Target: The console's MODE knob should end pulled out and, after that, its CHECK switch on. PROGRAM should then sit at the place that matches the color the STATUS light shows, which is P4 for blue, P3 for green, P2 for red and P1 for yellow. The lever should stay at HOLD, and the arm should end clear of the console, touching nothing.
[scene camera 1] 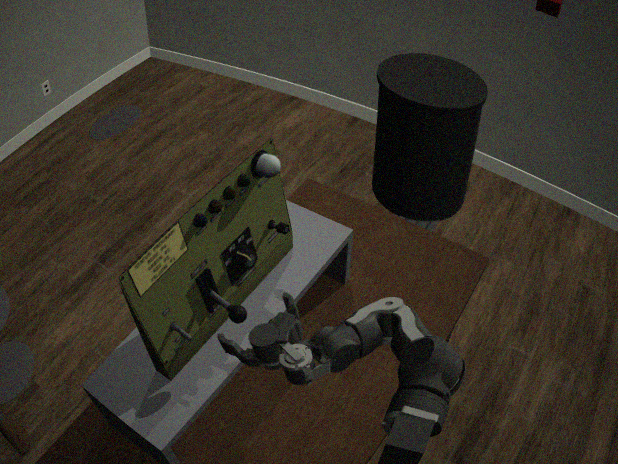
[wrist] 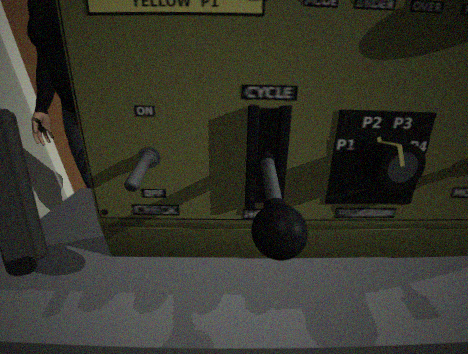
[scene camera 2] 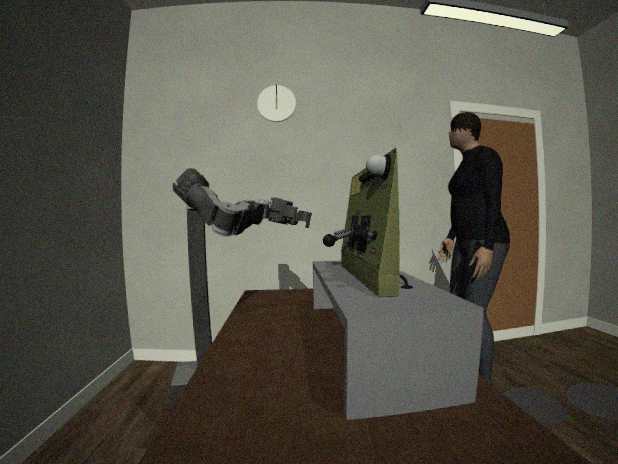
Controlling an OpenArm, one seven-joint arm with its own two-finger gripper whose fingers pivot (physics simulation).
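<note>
The green console [scene camera 1: 200,245] [scene camera 2: 387,260] [wrist: 175,60] stands upright. The MODE knob [scene camera 1: 282,228] is at its right; how far out it stands is unclear. The CHECK switch [scene camera 1: 181,331] [wrist: 142,170] points down towards OFF. The lever [scene camera 1: 236,313] [scene camera 2: 329,240] [wrist: 279,230] is low, at the HOLD end. The PROGRAM knob [scene camera 1: 246,257] [wrist: 403,167] has its yellow pointer upward, apparently nearest P2. The large dome [scene camera 1: 268,164] [scene camera 2: 376,164], apparently the STATUS light, looks white and unlit. My gripper [scene camera 1: 255,320] [scene camera 2: 307,219] is open and holds nothing, before the console, apparently apart from the lever.
Several small dark lamps [scene camera 1: 229,192] line the console's top beside a yellow placard [scene camera 1: 159,260]. The console stands on a grey bench [scene camera 1: 320,227] [scene camera 2: 410,350]. A black barrel [scene camera 1: 427,150] is behind it. A person [scene camera 2: 475,200] stands beyond the bench. One finger [wrist: 20,200] shows at the wrist view's left.
</note>
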